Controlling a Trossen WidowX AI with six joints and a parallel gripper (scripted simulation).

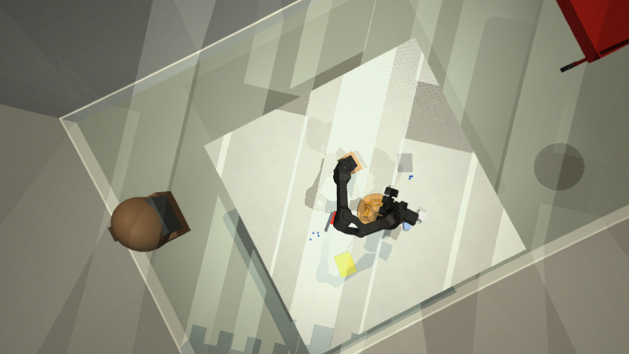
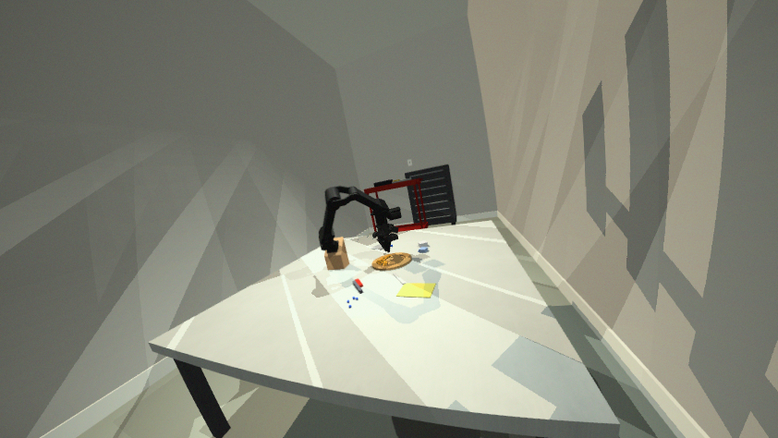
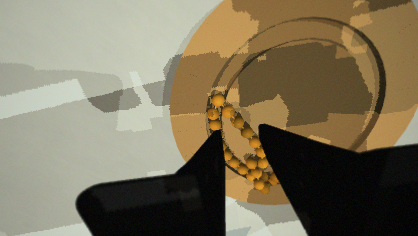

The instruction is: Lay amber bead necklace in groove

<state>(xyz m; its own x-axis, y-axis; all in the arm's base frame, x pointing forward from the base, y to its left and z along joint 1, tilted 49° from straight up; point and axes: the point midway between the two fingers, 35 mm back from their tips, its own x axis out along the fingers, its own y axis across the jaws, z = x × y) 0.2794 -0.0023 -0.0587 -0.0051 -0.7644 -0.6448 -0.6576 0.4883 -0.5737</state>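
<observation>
Right now my gripper tip is 30 mm short of the round bead board, 40 mm to the left of it and 40 mm above it. Round my gripper tip: grey square 120 mm behind, 240 mm to the left, 40 mm below; light blue cube 180 mm ahead, 60 mm to the left, 30 mm below; white cube 170 mm ahead, 150 mm to the left, 30 mm below.
</observation>
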